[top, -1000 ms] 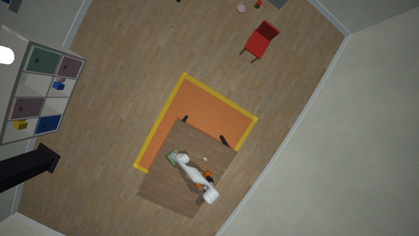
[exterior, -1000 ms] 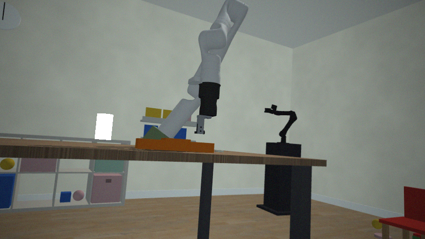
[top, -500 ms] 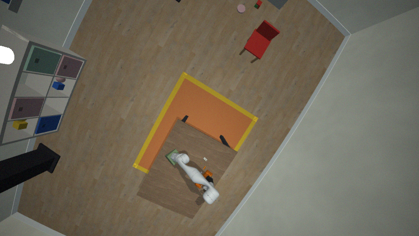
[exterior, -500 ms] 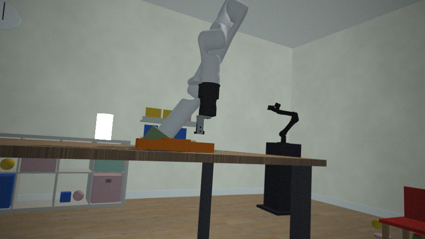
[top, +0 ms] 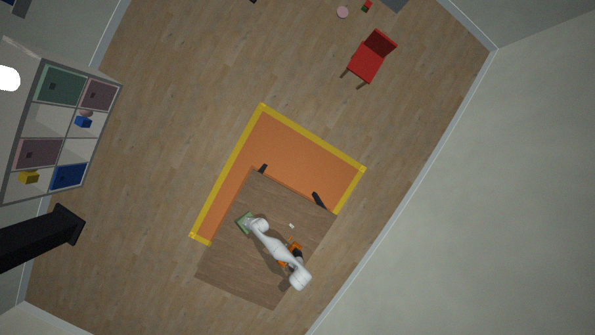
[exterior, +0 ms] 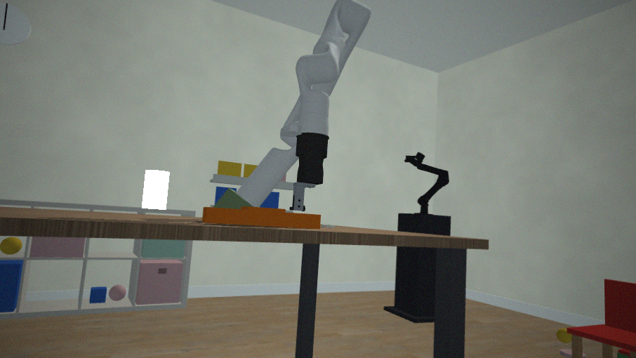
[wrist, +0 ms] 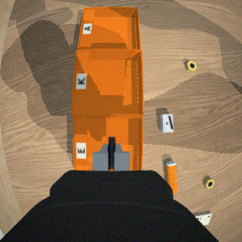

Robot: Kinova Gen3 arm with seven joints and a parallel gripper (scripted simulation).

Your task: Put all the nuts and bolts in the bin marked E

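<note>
Now: the dark bolt 10 mm to the left of my hand and 10 mm below it. Round my hand: orange marker (80 mm behind, 50 mm to the left, 50 mm below); orange bin (80 mm to the right, 40 mm below); white sharpener-like piece (80 mm behind, 50 mm below, 30 mm to the right).
</note>
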